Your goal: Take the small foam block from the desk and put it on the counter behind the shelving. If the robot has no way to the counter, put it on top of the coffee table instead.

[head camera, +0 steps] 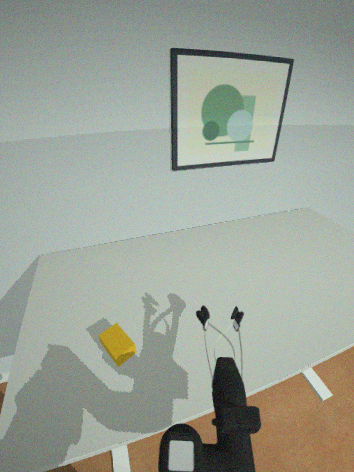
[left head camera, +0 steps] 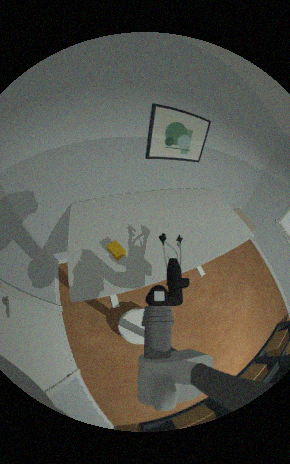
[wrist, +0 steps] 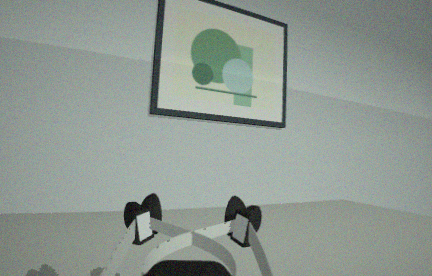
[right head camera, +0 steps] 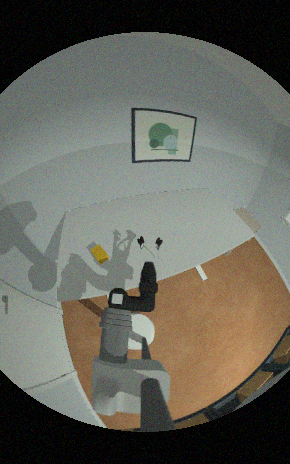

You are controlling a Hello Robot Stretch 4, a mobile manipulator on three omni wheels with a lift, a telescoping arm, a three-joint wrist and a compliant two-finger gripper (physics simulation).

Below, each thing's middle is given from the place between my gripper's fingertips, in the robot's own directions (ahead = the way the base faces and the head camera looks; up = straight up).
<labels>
I see my gripper 270 mm to the right of the small yellow foam block (head camera: 120, 347), 110 mm above it and 50 mm past it. Also, from my hand: framed picture (head camera: 227, 108): 700 mm ahead, 390 mm above, 100 mm to the right.
</labels>
